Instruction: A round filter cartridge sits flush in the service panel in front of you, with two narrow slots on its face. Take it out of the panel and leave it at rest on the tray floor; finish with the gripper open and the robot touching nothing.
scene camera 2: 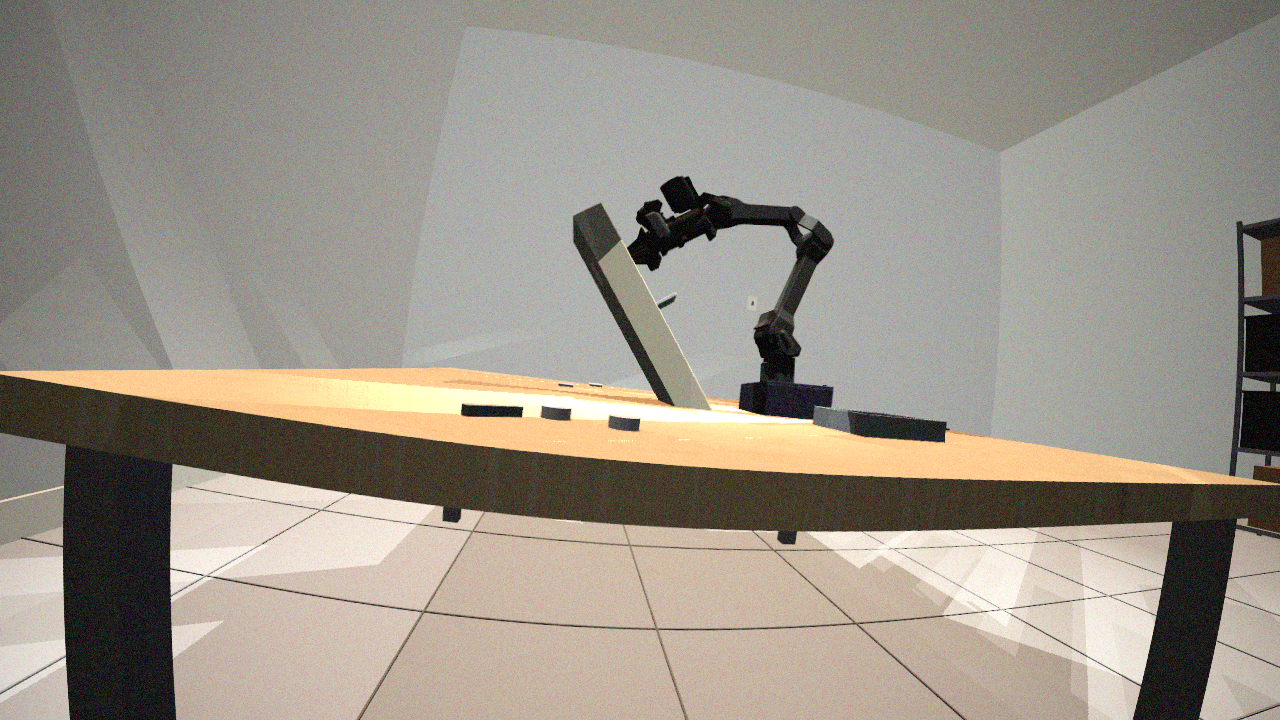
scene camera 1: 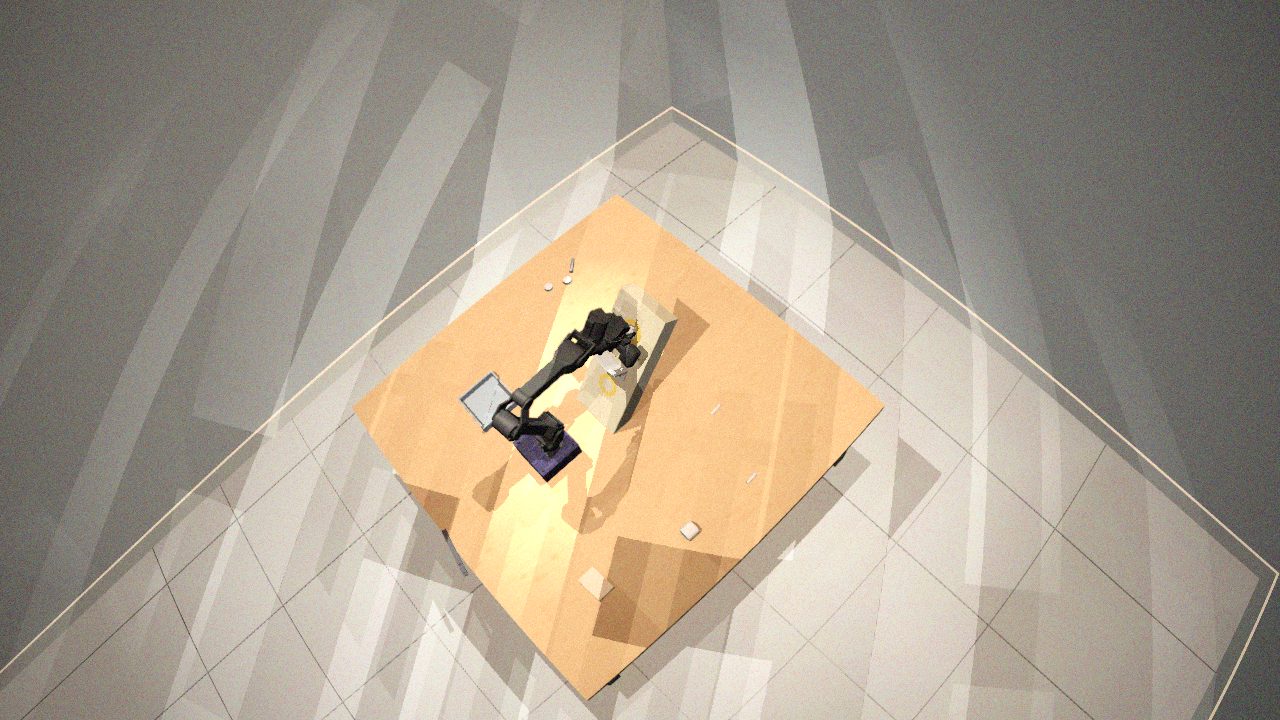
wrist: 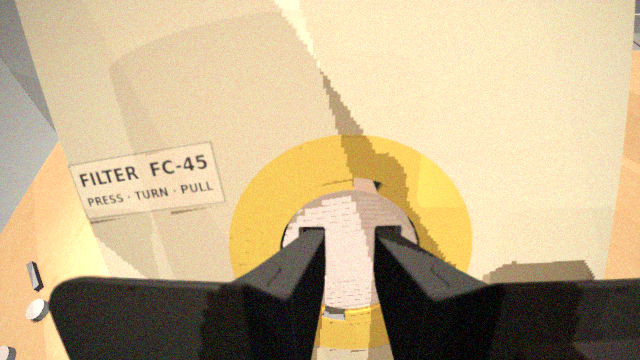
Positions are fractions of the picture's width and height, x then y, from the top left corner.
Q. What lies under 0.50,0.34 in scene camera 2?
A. My gripper.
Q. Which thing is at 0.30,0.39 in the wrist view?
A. A beige service panel.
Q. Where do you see a grey tray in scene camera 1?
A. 0.38,0.56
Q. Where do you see a beige service panel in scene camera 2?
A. At 0.48,0.38
